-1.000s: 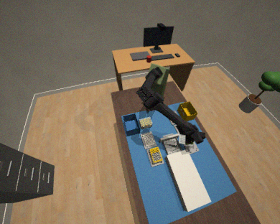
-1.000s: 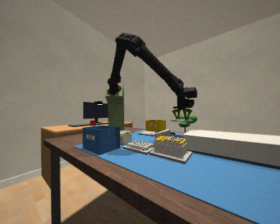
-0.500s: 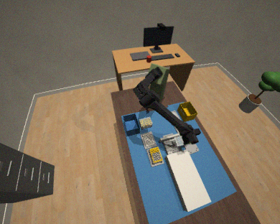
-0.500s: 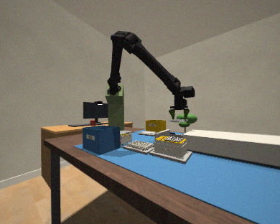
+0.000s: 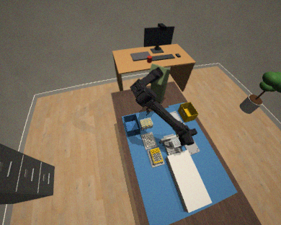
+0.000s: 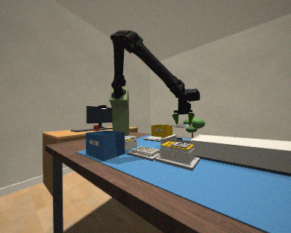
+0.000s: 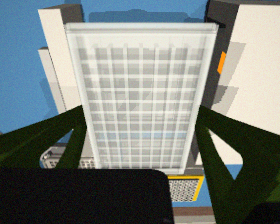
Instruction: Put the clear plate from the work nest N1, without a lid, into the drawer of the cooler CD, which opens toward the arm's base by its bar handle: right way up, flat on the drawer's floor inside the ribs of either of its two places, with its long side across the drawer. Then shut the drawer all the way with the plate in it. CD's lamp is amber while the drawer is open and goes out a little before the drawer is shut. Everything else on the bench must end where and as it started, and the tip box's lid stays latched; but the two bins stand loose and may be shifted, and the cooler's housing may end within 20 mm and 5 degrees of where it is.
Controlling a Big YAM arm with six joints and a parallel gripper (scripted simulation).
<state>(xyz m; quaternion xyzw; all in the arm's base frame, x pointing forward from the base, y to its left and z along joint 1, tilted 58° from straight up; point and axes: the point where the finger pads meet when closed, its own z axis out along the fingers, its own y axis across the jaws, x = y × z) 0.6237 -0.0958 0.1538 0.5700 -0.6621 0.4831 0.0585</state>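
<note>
Right now the cooler drawer is 13 cm below my hand, 4 cm to the right of it and 1 cm ahead of it. Round my hand: black plate: 19 cm to the left, 13 cm below, 7 cm behind; clear plate: 1 cm below; grey work nest: 15 cm below, 12 cm to the left, 9 cm ahead.
</note>
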